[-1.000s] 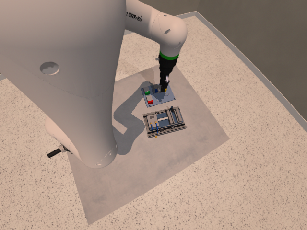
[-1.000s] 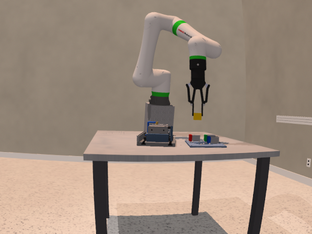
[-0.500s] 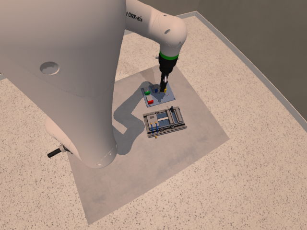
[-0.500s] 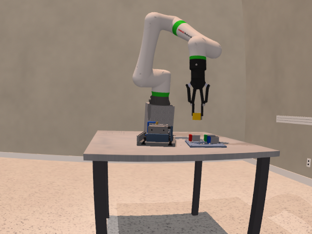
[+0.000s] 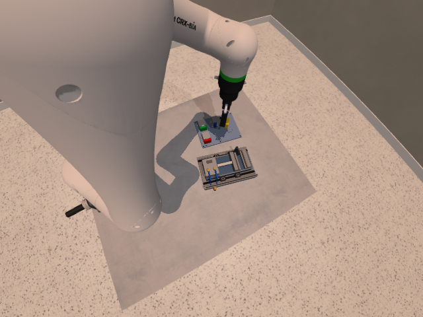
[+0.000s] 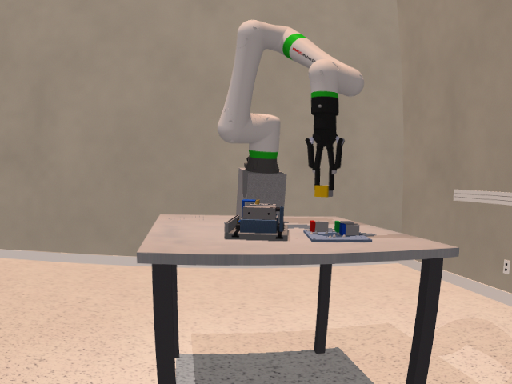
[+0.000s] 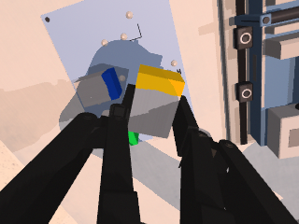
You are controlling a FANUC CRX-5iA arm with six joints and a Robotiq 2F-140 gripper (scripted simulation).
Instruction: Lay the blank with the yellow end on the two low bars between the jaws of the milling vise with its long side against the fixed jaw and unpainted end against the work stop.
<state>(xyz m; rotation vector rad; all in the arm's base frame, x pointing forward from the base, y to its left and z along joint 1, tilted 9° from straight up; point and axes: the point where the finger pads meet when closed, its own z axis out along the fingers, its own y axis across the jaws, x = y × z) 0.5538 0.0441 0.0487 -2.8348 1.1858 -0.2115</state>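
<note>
Right now the yellow-ended blank is 30 mm below my hand. Also, from my hand: blue-ended blank (160 mm below, 90 mm to the left, 30 mm ahead); then plate (180 mm below, 40 mm to the left, 10 mm ahead); then red-ended blank (160 mm below, 90 mm behind, 30 mm to the left).
</note>
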